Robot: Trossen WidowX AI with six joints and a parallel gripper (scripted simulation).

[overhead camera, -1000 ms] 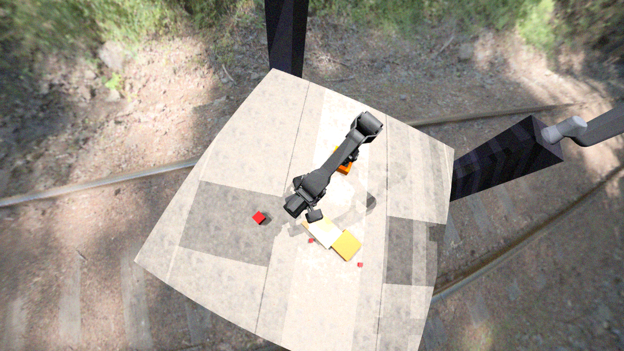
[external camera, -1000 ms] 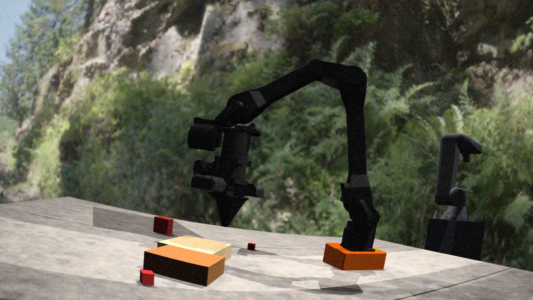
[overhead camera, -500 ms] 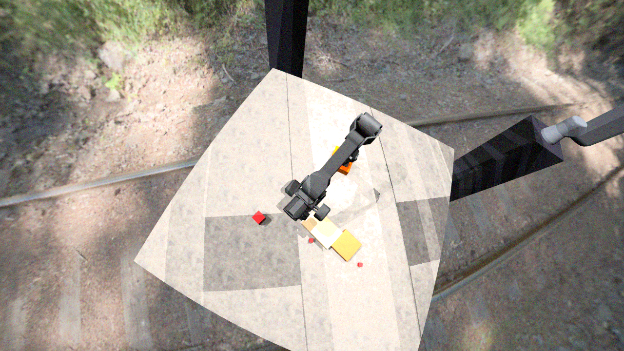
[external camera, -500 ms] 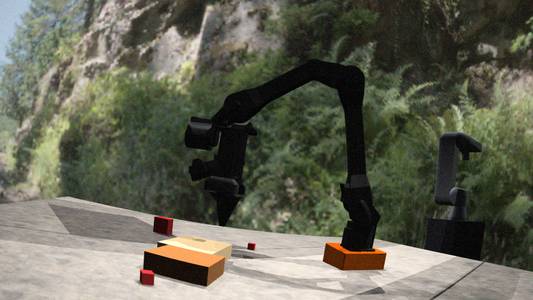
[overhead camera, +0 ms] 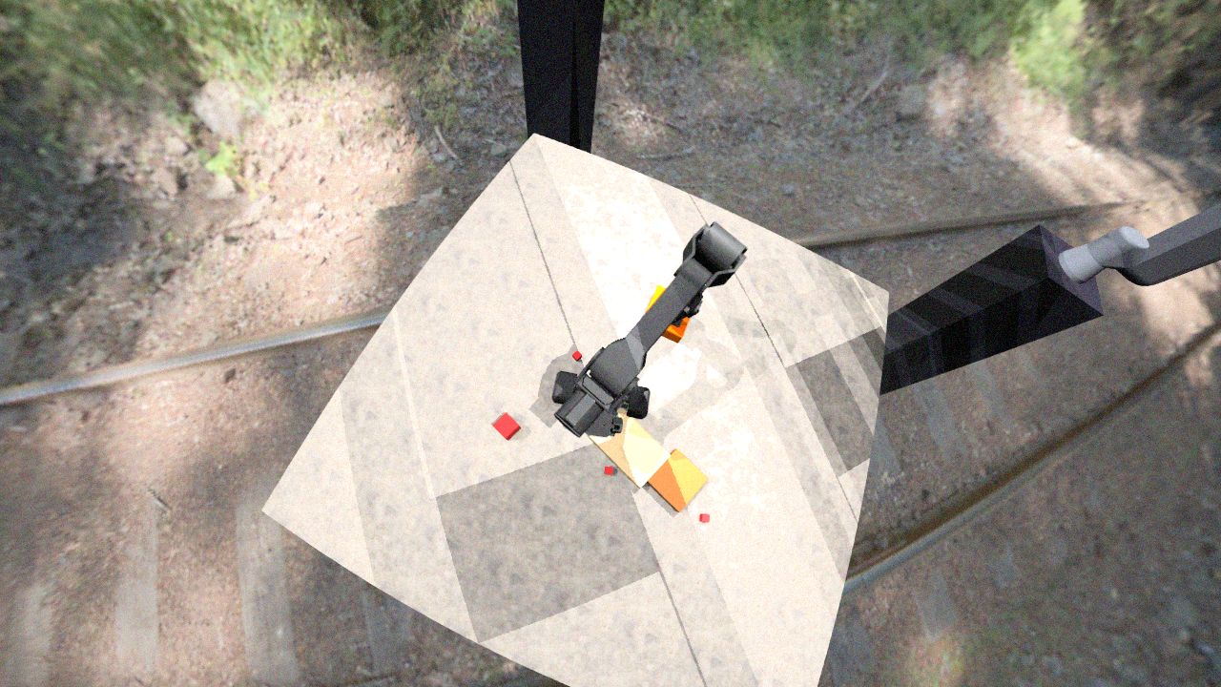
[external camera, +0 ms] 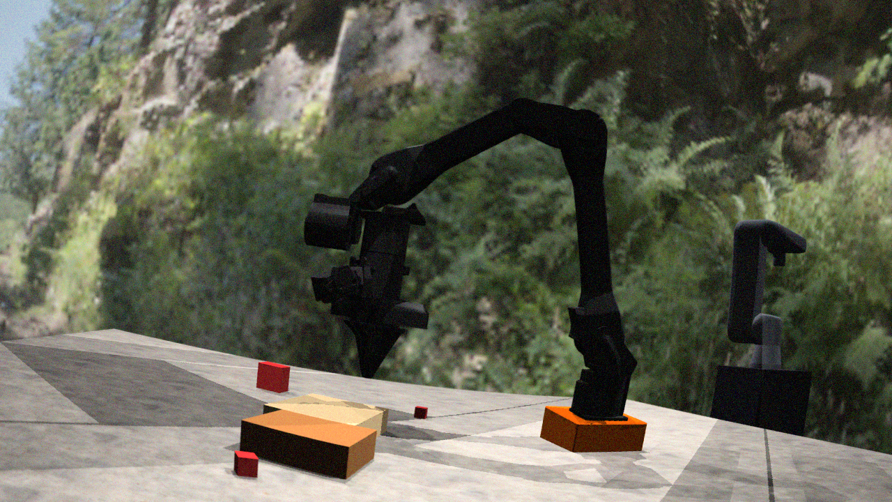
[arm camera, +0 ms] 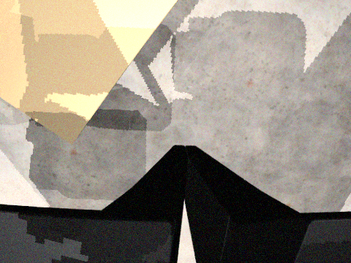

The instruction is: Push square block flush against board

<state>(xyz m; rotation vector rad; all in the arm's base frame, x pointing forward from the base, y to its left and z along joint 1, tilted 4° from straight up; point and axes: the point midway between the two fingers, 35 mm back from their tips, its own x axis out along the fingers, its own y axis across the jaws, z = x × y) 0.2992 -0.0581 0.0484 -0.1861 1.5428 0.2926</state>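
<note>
Right now my gripper tip is 110 mm to the right of the board, 40 mm short of it and 40 mm above it. From my gripper tip the other things lie so: orange square block (230 mm to the left, 60 mm ahead, 40 mm below); red cube (150 mm to the right, 130 mm ahead, 40 mm below).
</note>
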